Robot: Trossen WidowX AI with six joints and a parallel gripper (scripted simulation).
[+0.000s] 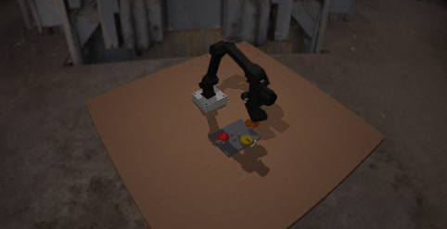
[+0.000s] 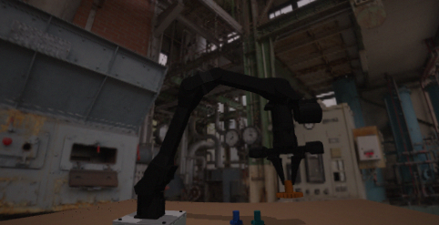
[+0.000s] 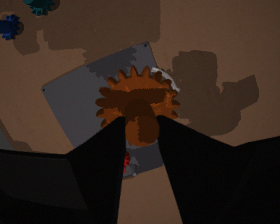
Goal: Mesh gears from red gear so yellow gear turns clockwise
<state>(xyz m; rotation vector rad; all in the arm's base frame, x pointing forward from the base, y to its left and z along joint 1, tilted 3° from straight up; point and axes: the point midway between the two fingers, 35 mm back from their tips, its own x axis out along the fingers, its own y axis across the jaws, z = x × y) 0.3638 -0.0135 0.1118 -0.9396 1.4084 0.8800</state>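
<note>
Now: gripper tip 80 mm past the red gear, 100 mm to the left of it and 110 mm above it. The rest, counted from my gripper tip: yellow gear (10 mm ahead, 30 mm to the right, 110 mm below); then orange gear (10 mm below); then white arrow (40 mm ahead, 20 mm to the right, 120 mm below).
</note>
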